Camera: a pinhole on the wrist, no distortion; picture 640 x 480 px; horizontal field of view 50.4 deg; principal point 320.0 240.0 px. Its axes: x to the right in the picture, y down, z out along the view. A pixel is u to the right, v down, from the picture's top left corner.
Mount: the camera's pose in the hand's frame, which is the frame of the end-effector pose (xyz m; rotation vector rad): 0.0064 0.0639 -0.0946 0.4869 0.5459 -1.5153
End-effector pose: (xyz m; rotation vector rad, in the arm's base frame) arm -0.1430 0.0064 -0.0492 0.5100 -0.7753 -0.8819
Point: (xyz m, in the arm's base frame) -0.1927 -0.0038 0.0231
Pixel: 20.2 252.4
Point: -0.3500 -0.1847 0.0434
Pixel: 250.3 400.4
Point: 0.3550 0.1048 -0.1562
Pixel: behind the camera
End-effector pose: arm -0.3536 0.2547 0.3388 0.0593 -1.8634 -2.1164
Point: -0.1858 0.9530 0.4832
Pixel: outside the picture
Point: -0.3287 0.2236 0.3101
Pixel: 561.6 26.1
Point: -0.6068 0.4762 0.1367
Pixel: 399.7 418.0
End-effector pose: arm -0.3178 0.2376 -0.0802 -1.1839 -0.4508 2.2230
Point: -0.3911 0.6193 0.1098
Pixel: 595.5 430.8
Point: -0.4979 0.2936 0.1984
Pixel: 185.5 104.8
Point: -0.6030 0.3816 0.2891
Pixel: 200.5 185.0
